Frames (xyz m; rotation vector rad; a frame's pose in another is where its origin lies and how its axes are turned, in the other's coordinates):
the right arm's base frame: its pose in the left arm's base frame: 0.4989 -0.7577 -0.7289 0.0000 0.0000 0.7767
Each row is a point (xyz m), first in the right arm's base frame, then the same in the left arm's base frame.
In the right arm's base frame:
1: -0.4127 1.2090 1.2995
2: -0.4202 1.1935 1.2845
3: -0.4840 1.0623 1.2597
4: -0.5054 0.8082 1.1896
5: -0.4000 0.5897 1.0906
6: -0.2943 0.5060 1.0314
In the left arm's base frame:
1: -0.6429 -0.1847 0.5706
2: -0.6374 -0.2010 0.5556
3: -0.5909 -0.3393 0.5308
4: -0.4281 -0.5355 0.4607
5: -0.1997 -0.6175 0.3617
6: -0.0657 -0.6031 0.3025

